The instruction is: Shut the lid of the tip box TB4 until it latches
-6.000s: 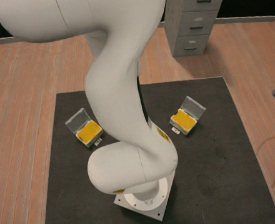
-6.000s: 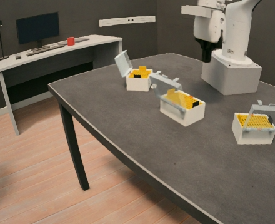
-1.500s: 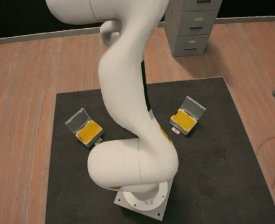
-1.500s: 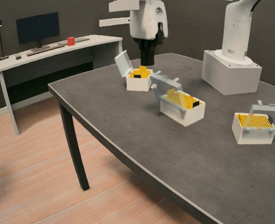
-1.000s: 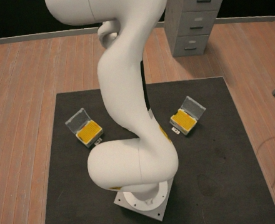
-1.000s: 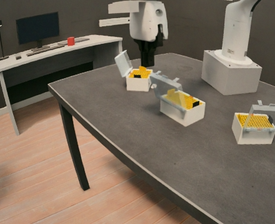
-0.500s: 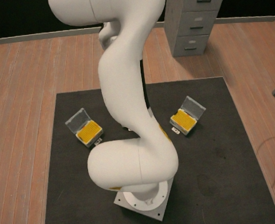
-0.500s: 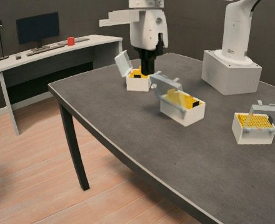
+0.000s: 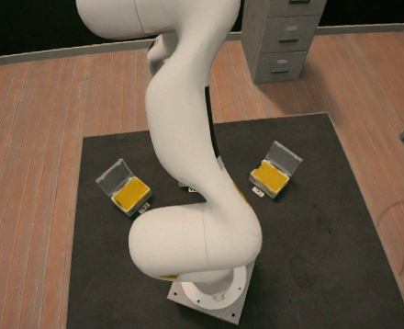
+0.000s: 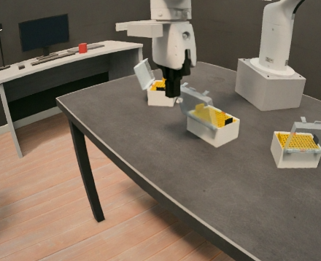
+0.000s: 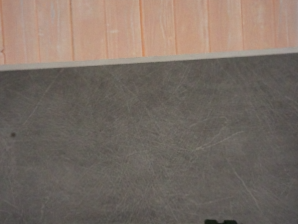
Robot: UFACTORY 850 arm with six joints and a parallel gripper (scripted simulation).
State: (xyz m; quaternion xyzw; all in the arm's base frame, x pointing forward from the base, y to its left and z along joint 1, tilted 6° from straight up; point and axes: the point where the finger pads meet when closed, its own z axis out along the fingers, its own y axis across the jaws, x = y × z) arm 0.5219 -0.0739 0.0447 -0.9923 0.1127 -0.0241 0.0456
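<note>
My gripper is now 7 cm past the tip box lid, 6 cm above it and 2 cm to the right of it. Also, from my hand: TB4 label 19 cm behind, 16 cm below, 4 cm to the left; bench label 26 cm behind, 19 cm to the right, 16 cm below.
</note>
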